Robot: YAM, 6 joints.
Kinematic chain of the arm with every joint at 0, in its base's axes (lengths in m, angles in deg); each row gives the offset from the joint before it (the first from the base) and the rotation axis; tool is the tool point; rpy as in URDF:
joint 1: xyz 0 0 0.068 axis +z
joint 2: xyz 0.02 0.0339 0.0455 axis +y
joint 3: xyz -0.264 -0.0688 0 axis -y
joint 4: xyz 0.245 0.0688 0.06 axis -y
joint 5: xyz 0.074 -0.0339 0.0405 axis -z
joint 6: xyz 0.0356 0 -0.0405 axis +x
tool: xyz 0 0 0 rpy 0 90 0
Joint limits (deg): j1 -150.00..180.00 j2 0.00..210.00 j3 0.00..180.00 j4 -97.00..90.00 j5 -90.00..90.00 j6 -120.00..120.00
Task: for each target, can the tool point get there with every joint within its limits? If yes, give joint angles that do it. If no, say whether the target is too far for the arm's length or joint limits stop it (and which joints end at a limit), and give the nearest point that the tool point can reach.
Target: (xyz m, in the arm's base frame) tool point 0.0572 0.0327 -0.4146
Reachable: no: joint limits stop it (at a limit: joint 2) | nearest point 0.0843 0.0482 -0.3471 | short by 0.074 m
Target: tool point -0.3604 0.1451 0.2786
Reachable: yes | joints 153.51 99.85 77.14 -14.67 -60.00 91.96
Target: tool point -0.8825 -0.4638 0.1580
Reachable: no: too far | nearest point -0.5604 -0.3194 0.1420 | short by 0.353 m
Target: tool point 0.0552 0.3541 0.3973
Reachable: yes | joints 86.68 106.64 117.90 -78.02 76.13 -87.78
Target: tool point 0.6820 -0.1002 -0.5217
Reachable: no: too far | nearest point 0.4819 -0.0708 -0.2907 | short by 0.307 m
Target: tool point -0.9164 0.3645 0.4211
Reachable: no: too far | nearest point -0.5727 0.2278 0.3033 | short by 0.388 m
